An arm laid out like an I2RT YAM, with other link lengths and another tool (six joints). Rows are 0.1 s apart.
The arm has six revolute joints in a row. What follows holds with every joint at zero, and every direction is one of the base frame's. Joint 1 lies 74.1 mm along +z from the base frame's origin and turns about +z. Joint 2 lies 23.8 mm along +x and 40.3 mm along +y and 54.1 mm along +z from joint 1 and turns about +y. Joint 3 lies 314.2 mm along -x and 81.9 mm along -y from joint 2 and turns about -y. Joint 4 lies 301.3 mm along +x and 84.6 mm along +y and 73.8 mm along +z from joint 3 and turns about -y. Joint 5 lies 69.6 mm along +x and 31.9 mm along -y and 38.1 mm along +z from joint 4 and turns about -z. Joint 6 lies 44.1 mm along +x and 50.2 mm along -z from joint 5 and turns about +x. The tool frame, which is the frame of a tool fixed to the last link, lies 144 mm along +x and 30 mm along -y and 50 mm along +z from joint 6; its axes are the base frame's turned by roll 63.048, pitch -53.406 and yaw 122.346 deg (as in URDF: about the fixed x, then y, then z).
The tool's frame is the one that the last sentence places.
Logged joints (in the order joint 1, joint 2, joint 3, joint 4, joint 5, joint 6), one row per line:
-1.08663 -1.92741 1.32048 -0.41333 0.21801 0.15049
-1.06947 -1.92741 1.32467 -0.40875 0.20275 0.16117
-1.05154 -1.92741 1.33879 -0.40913 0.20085 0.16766
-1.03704 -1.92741 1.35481 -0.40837 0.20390 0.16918
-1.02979 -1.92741 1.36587 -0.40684 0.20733 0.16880
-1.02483 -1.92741 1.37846 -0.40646 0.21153 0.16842
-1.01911 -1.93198 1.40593 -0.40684 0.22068 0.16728
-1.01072 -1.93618 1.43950 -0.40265 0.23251 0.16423
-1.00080 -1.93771 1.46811 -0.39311 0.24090 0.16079
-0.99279 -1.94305 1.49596 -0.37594 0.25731 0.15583
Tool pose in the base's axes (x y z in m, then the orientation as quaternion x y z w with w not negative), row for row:
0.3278 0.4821 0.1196 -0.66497 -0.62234 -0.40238 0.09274
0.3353 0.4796 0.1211 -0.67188 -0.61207 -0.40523 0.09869
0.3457 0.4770 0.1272 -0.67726 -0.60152 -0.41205 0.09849
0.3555 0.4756 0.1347 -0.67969 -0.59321 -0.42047 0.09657
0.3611 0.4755 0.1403 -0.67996 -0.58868 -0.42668 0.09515
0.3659 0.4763 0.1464 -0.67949 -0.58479 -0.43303 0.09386
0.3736 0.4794 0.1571 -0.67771 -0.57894 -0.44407 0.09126
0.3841 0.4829 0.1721 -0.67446 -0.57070 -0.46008 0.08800
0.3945 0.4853 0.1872 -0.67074 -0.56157 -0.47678 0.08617
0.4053 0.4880 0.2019 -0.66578 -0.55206 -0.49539 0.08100
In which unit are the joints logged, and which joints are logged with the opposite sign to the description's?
The joints are logged in radians. Opposite sign: joint 1, joint 2.
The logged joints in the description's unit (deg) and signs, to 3 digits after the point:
62.259 110.432 75.658 -23.682 12.491 8.622
61.276 110.432 75.898 -23.420 11.617 9.234
60.249 110.432 76.707 -23.441 11.508 9.606
59.418 110.432 77.625 -23.398 11.683 9.693
59.003 110.432 78.259 -23.310 11.879 9.672
58.718 110.432 78.980 -23.288 12.120 9.650
58.391 110.694 80.554 -23.310 12.644 9.584
57.910 110.935 82.477 -23.070 13.322 9.410
57.342 111.023 84.117 -22.524 13.803 9.213
56.883 111.329 85.712 -21.540 14.743 8.928

